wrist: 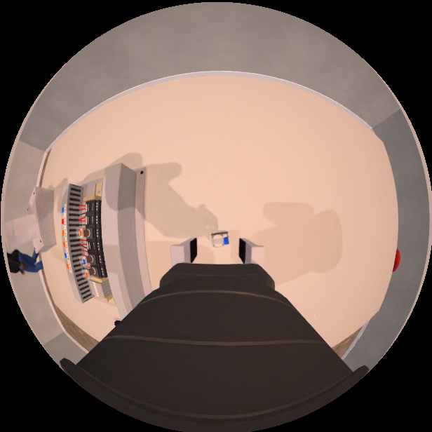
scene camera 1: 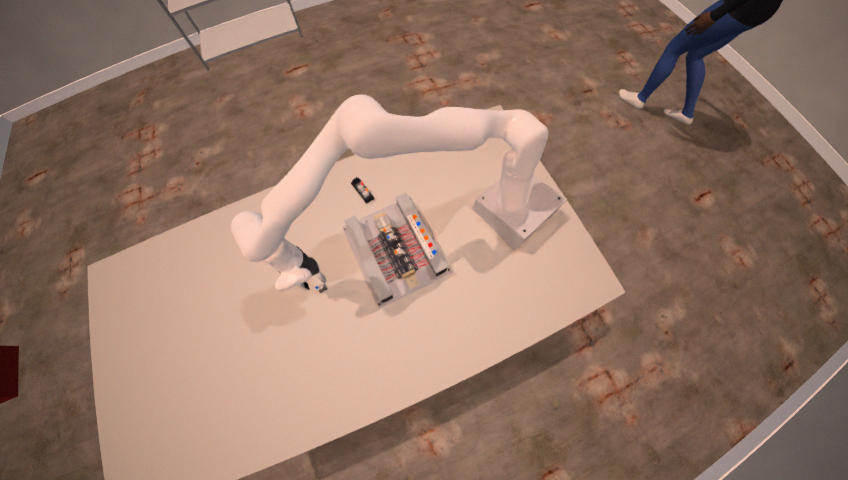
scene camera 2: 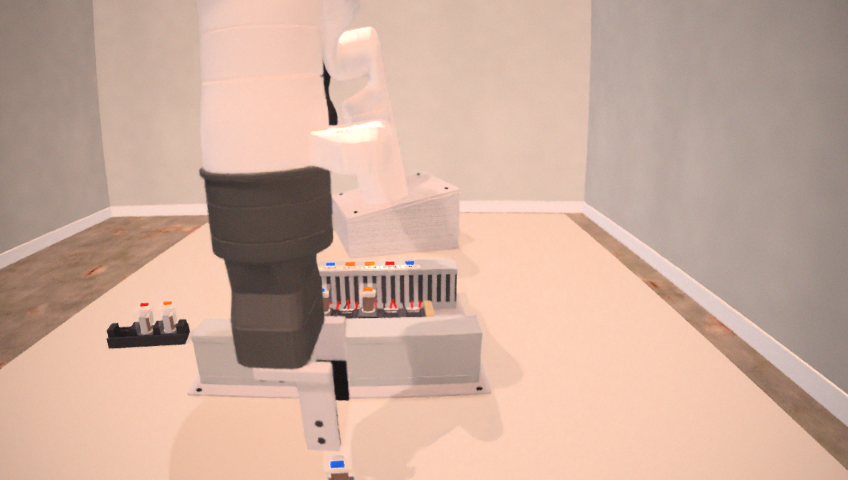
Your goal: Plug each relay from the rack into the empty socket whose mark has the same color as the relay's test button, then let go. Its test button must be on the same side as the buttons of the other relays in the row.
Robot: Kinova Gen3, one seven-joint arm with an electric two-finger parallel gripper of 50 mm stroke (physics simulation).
Observation:
I see my gripper (scene camera 2: 330, 421) and a black rack (scene camera 2: 118, 337).
My gripper also shows in the wrist view (wrist: 217, 246).

